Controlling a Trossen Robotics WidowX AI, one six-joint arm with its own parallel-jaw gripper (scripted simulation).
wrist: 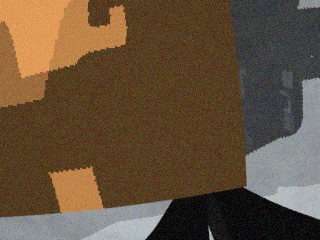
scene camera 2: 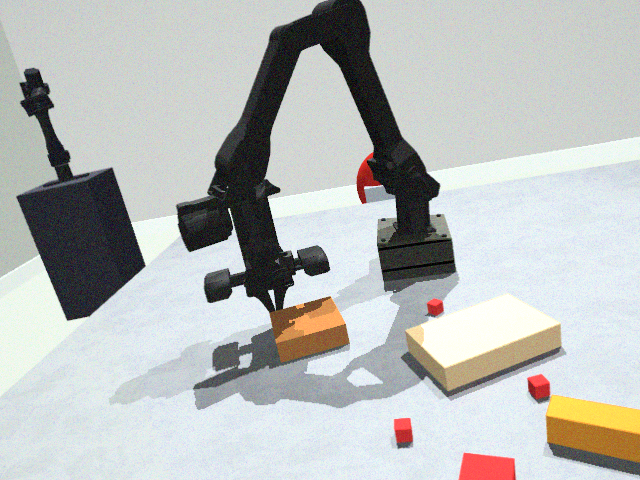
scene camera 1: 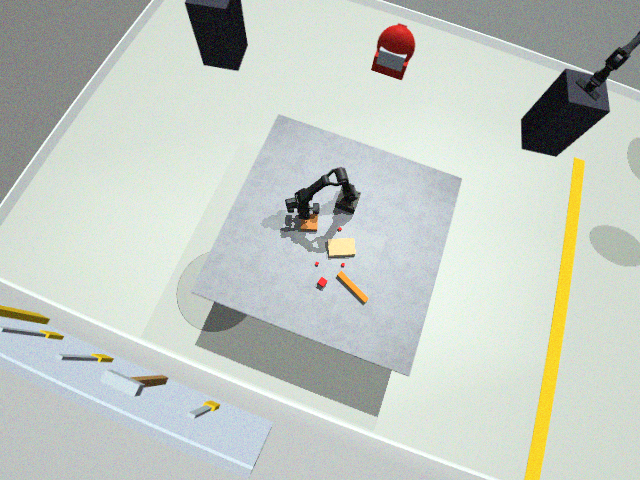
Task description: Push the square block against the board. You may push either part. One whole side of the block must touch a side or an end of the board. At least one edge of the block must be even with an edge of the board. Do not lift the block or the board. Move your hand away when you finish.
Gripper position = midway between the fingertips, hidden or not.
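I can see my gripper [scene camera 2: 278, 321], and it appears in the wrist view as well [wrist: 199, 183]. There is a square orange block [scene camera 2: 315, 326], and the wrist view shows the square orange block [wrist: 110, 110] too. As for the cream board [scene camera 2: 478, 341], I can see it here, but in the wrist view it is out of frame.
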